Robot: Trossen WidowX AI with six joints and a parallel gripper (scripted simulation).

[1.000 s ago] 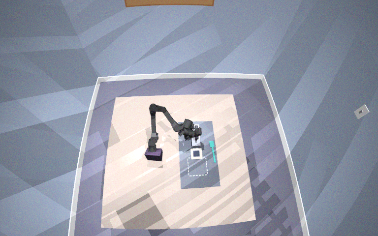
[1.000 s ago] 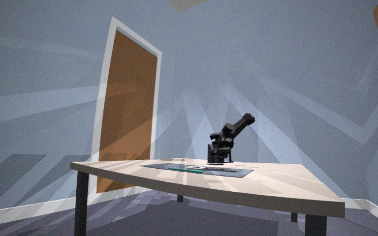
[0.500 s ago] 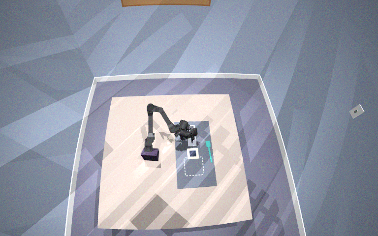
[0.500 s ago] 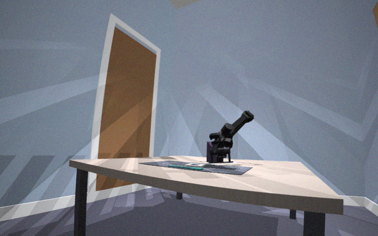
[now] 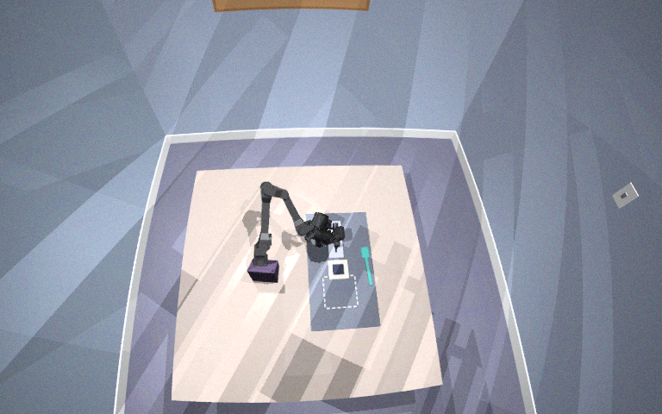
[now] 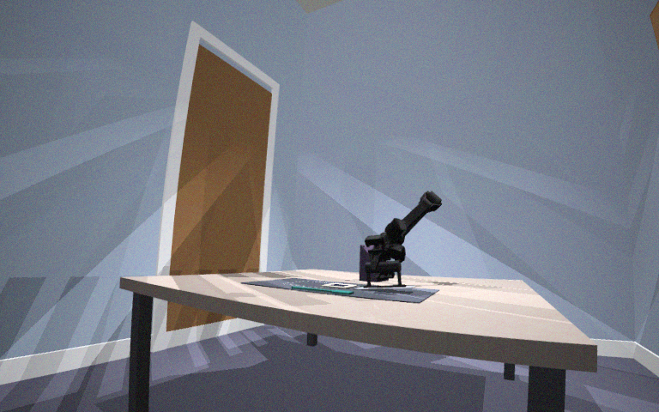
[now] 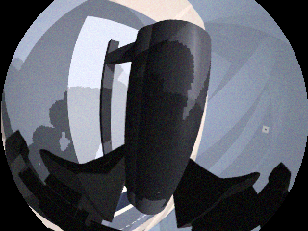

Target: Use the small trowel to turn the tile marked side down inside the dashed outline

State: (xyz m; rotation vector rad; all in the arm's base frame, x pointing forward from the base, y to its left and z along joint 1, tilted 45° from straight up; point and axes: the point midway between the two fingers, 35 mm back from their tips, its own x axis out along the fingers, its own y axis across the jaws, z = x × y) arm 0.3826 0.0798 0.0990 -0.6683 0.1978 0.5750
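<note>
My gripper tip is 20 mm past the white tile, 140 mm to the left of it and 50 mm above it. The rest, counted from my gripper tip: grey mat: 10 mm behind, 130 mm to the right, 80 mm below; teal trowel: 130 mm ahead, 110 mm to the right, 50 mm below.
</note>
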